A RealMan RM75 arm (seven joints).
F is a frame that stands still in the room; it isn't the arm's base.
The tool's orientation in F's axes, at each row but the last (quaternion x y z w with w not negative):
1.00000 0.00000 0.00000 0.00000
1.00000 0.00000 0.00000 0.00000
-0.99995 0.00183 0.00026 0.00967
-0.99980 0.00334 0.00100 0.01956
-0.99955 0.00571 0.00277 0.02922
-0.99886 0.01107 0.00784 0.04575
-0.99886 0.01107 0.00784 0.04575
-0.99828 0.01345 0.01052 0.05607
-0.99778 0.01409 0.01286 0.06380
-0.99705 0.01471 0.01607 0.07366
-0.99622 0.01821 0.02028 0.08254
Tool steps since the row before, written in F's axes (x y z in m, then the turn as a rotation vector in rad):
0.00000 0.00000 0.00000 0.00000 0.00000 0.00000
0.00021 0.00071 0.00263 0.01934 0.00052 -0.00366
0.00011 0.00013 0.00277 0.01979 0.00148 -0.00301
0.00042 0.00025 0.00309 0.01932 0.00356 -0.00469
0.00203 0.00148 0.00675 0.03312 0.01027 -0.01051
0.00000 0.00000 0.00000 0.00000 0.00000 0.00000
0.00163 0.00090 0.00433 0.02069 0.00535 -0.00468
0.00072 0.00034 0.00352 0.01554 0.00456 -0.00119
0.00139 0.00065 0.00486 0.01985 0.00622 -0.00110
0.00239 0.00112 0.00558 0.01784 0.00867 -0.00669
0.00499 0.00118 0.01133 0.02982 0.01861 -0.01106
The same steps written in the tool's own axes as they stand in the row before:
0.00000 0.00000 0.00000 0.00000 0.00000 0.00000
0.00021 -0.00071 -0.00263 0.01934 -0.00052 0.00366
0.00011 -0.00018 -0.00277 0.01979 -0.00149 0.00303
0.00041 -0.00037 -0.00308 0.01931 -0.00350 0.00479
0.00197 -0.00189 -0.00666 0.03306 -0.01002 0.01092
0.00000 0.00000 0.00000 0.00000 0.00000 0.00000
0.00154 -0.00133 -0.00425 0.02065 -0.00537 0.00485
0.00063 -0.00075 -0.00347 0.01544 -0.00483 0.00139
0.00124 -0.00130 -0.00477 0.01970 -0.00662 0.00141
0.00217 -0.00200 -0.00542 0.01782 -0.00816 0.00736
0.00445 -0.00322 -0.01116 0.02964 -0.01772 0.01286

